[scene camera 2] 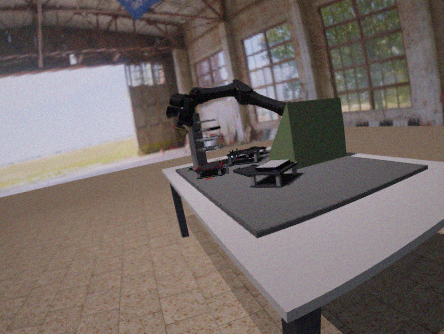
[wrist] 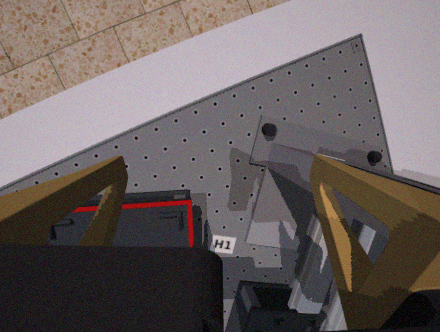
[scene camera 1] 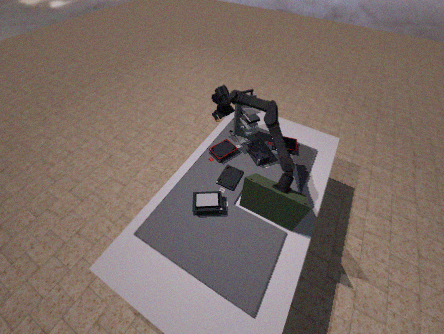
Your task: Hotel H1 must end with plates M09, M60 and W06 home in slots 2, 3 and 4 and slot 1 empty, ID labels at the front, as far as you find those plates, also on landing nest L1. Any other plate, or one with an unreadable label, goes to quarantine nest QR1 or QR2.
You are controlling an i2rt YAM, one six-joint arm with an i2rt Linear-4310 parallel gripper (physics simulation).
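My gripper is open and empty, high beside the hotel. Hotel H1 is a grey upright with stacked shelves at the table's far end. Its H1 tag shows in the wrist view. Pale plates appear among its shelves, but their slots and labels are unreadable. One red-rimmed nest stands near the hotel; another red-rimmed nest is across the table. A white-topped plate lies on a dark raised nest.
A tall green block stands beside the arm's base. A flat black pad and a dark fixture lie between the hotel and the white-topped plate. The grey mat lies on the white table.
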